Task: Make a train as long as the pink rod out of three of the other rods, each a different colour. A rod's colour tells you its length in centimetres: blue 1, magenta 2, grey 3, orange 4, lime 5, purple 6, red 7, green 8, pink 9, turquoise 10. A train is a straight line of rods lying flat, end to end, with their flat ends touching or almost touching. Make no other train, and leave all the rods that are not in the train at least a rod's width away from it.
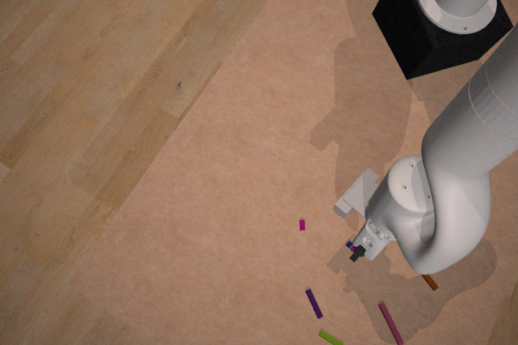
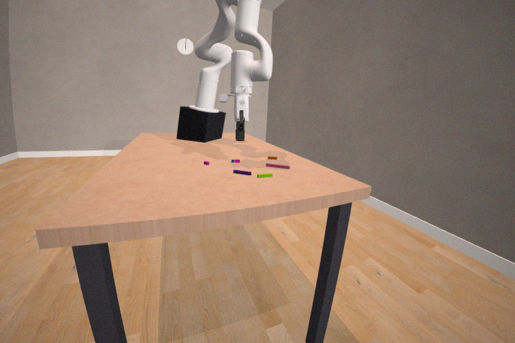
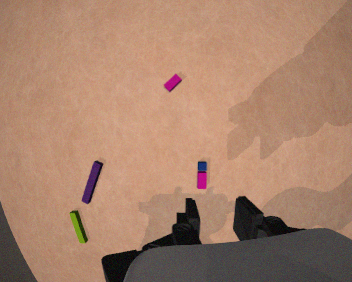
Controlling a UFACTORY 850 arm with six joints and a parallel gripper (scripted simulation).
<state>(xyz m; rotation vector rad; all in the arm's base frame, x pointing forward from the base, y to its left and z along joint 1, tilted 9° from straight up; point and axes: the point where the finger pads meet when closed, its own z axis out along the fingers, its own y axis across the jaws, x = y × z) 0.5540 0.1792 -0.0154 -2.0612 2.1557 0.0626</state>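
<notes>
Right now my hand is 14 cm short of the purple rod and 10 cm above it. Round my hand: blue rod 2 cm to the right, 10 cm below; orange rod 5 cm behind, 15 cm to the left, 10 cm below; pink rod 7 cm ahead, 14 cm to the left, 10 cm below.
</notes>
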